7 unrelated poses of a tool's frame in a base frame.
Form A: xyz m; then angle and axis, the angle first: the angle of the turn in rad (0 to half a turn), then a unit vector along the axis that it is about.
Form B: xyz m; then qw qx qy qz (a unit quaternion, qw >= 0). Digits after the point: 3 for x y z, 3 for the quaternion.
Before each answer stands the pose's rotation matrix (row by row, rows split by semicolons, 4 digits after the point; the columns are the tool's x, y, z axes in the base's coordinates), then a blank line. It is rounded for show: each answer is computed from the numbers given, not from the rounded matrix.
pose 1, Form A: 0.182 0.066 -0.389 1.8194 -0.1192 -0.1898 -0.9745
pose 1, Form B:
-0.2283 0.9728 -0.0392; -0.9164 -0.2012 0.3460; 0.3287 0.1150 0.9374

0.182 0.066 -0.389 0.614 -0.094 -0.150 -0.769
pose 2, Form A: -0.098 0.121 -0.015 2.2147 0.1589 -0.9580 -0.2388
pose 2, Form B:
-0.5599 -0.0526 -0.8269; -0.4346 0.8683 0.2390; 0.7054 0.4932 -0.5091

-0.098 0.121 -0.015 0.447 0.142 -0.857 -0.214
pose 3, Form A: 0.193 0.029 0.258 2.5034 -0.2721 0.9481 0.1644
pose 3, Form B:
-0.6697 -0.5631 0.4842; -0.3673 0.8178 0.4432; -0.6455 0.1190 -0.7544

0.193 0.029 0.258 0.314 -0.258 0.900 0.156
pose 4, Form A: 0.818 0.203 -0.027 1.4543 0.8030 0.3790 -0.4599
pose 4, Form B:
0.6861 0.7258 0.0501; -0.1878 0.2432 -0.9516; -0.7028 0.6435 0.3032

0.818 0.203 -0.027 0.747 0.534 0.252 -0.306
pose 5, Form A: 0.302 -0.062 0.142 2.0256 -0.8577 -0.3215 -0.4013
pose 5, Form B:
0.6195 0.7574 0.2066; 0.0364 -0.2905 0.9562; 0.7842 -0.5848 -0.2075

0.302 -0.062 0.142 0.529 -0.728 -0.273 -0.340
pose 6, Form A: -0.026 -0.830 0.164 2.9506 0.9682 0.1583 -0.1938
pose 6, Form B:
0.8759 0.3405 -0.3418; 0.2669 -0.9322 -0.2446; -0.4019 0.1230 -0.9074

-0.026 -0.830 0.164 0.095 0.964 0.158 -0.193
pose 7, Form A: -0.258 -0.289 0.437 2.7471 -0.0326 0.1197 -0.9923
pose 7, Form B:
-0.9211 0.3739 0.1082; -0.3889 -0.8956 -0.2159; 0.0162 -0.2410 0.9704

-0.258 -0.289 0.437 0.196 -0.032 0.117 -0.973
